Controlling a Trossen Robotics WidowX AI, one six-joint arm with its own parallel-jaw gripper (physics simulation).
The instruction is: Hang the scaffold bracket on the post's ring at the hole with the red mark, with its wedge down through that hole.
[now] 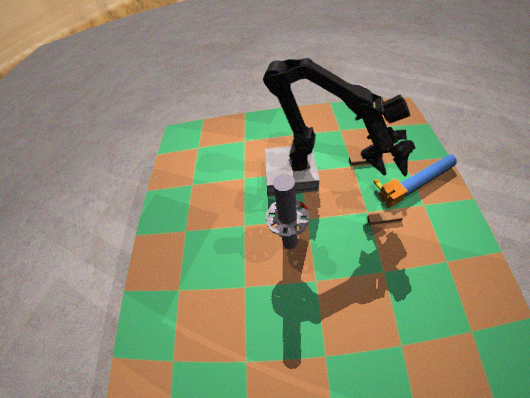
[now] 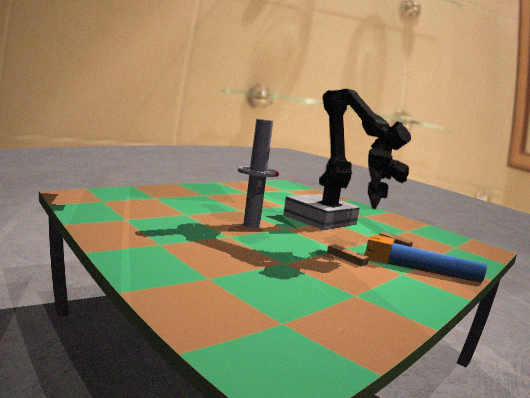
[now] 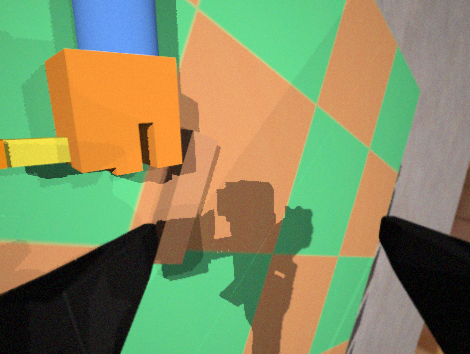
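Observation:
The bracket's orange head [image 1: 394,191] [image 2: 380,249] [image 3: 115,110], with a slot in it, lies low over the table on the blue tube [image 1: 430,175] [image 2: 440,262] [image 3: 116,25]. Its yellow wedge [image 1: 378,184] [image 3: 37,151] sticks out sideways from the head. My gripper [image 1: 394,174] [image 2: 376,204] [image 3: 267,230] is open and empty, above the table on the arm's side of the head, apart from it. The grey post [image 1: 286,200] [image 2: 262,145] stands upright and carries the ring [image 1: 286,232] [image 2: 245,170] partway up. The red mark [image 1: 303,205] [image 2: 277,174] is on the ring's rim. Nothing hangs on the ring.
One brown block [image 1: 385,218] [image 2: 348,254] [image 3: 187,200] lies beside the orange head. Another brown block [image 1: 360,162] [image 2: 397,240] lies on the head's other side. The arm's grey base [image 1: 277,165] [image 2: 320,212] stands behind the post. The tube's far end is near the table edge.

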